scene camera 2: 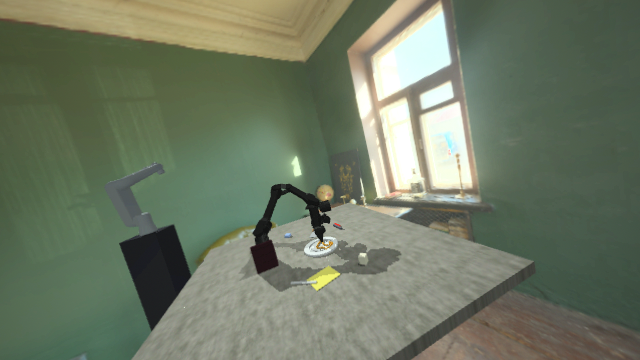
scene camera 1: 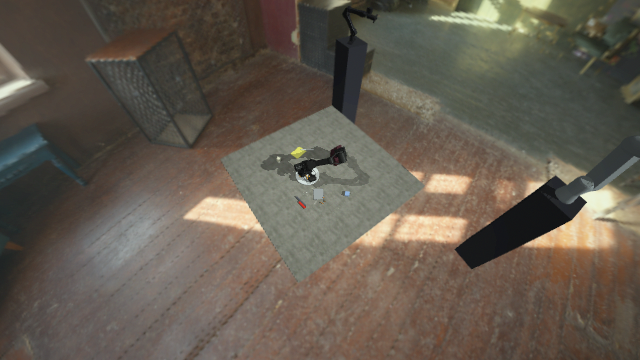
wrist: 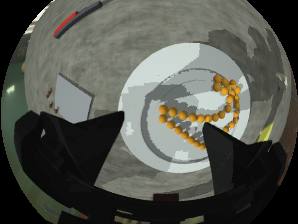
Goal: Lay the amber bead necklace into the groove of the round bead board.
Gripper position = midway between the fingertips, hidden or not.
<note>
My gripper [wrist: 165, 121] is open, with nothing in its grasp. I also see a grey square [wrist: 72, 103] and a board [wrist: 164, 87].
</note>
